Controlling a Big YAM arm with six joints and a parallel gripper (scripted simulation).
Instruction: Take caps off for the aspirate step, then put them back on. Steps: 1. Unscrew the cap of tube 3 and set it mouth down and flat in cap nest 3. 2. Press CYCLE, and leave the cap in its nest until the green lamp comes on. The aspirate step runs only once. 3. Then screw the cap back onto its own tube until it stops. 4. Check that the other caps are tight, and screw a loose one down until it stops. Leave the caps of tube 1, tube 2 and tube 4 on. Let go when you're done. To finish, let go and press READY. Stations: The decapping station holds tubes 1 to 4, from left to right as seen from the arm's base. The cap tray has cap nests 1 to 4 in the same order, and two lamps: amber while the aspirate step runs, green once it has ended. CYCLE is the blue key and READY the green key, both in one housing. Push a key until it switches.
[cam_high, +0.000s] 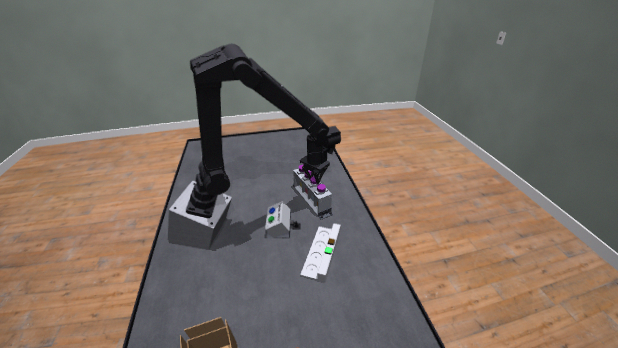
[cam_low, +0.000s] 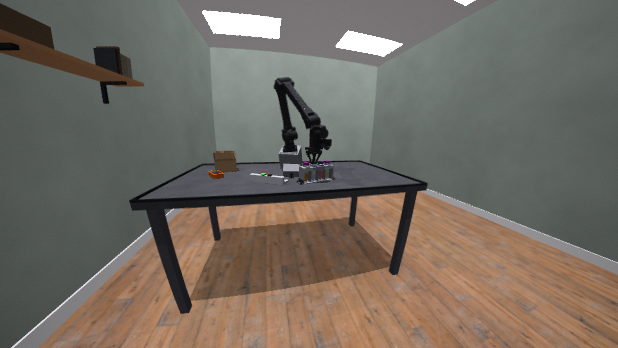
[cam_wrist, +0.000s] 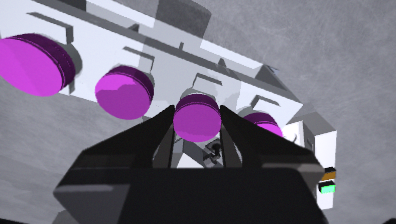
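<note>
My gripper is now right at the cap. From my hand the other things lie so: blue key (170 mm behind, 110 mm to the right, 50 mm below); key housing (160 mm behind, 130 mm to the right, 70 mm below); green key (180 mm behind, 150 mm to the right, 50 mm below).
</note>
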